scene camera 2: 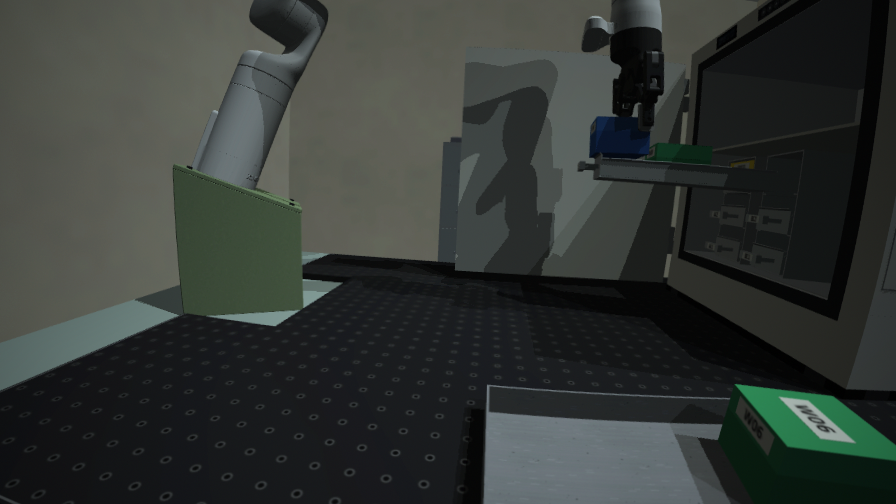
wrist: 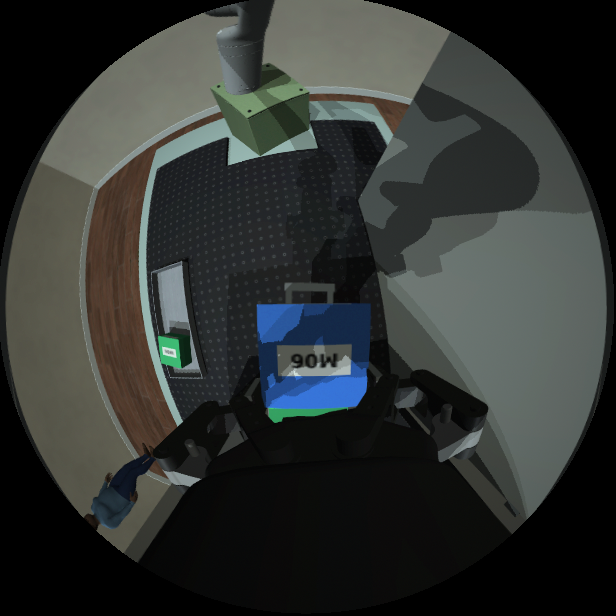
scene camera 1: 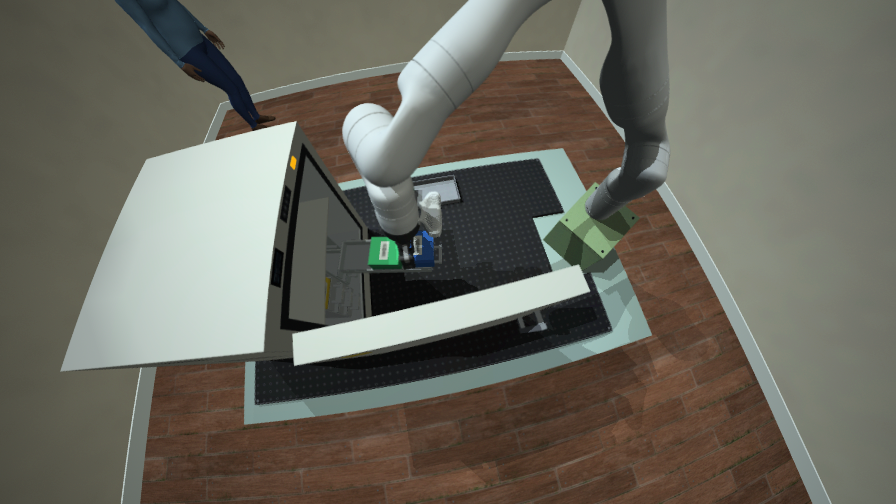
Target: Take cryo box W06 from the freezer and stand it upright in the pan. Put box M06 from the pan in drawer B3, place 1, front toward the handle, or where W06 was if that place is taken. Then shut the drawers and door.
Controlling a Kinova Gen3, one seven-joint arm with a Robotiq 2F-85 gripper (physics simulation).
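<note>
The blue cryo box M06 point(wrist: 313, 356) sits between my gripper's fingers point(scene camera 2: 632, 119), which are shut on it. I hold it at the front end of a pulled-out freezer drawer point(scene camera 2: 664, 170), just behind the handle point(scene camera 2: 585, 166), its underside at about the drawer's rim. In the top view the blue box point(scene camera 1: 426, 247) lies right of a green labelled box point(scene camera 1: 383, 252) that sits in the same drawer. The green box W06 point(scene camera 2: 808, 438) is in the pan point(scene camera 2: 595, 451), with labels on its top and side; it also shows in the wrist view point(wrist: 172, 350).
The freezer point(scene camera 1: 187, 250) stands at the left with its door point(scene camera 1: 438, 319) swung wide open beside the drawer. Lower drawers point(scene camera 2: 745, 238) inside look shut. My green base block point(scene camera 1: 588, 235) is at the right. A person point(scene camera 1: 200, 50) stands behind the freezer.
</note>
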